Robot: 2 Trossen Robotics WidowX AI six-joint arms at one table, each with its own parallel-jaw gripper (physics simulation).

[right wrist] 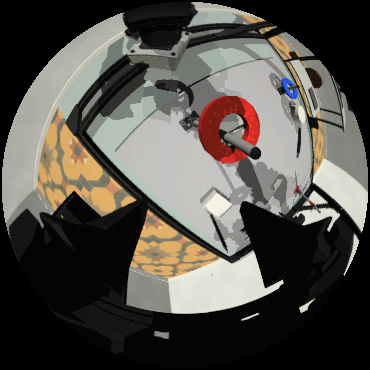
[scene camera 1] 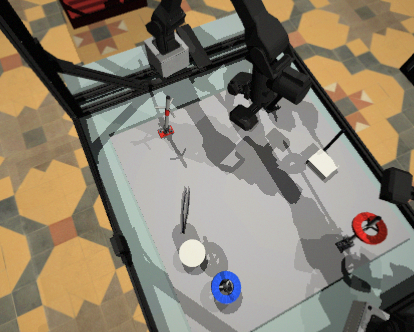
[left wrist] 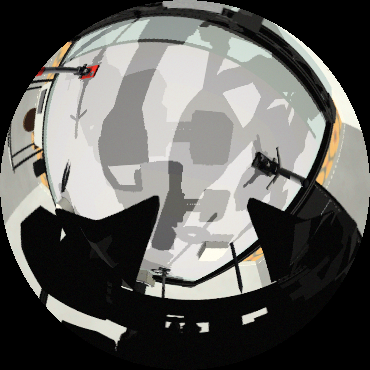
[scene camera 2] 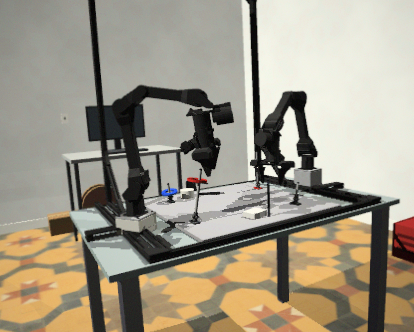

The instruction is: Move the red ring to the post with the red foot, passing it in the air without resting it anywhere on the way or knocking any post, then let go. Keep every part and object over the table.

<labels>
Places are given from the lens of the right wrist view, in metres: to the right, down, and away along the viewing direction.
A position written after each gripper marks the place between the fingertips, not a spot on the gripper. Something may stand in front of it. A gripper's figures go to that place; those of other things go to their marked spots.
right gripper (right wrist: 196, 205): 0.01, 0.02, 0.10
red ring (right wrist: 212, 114): 0.02, -0.06, 0.09
</labels>
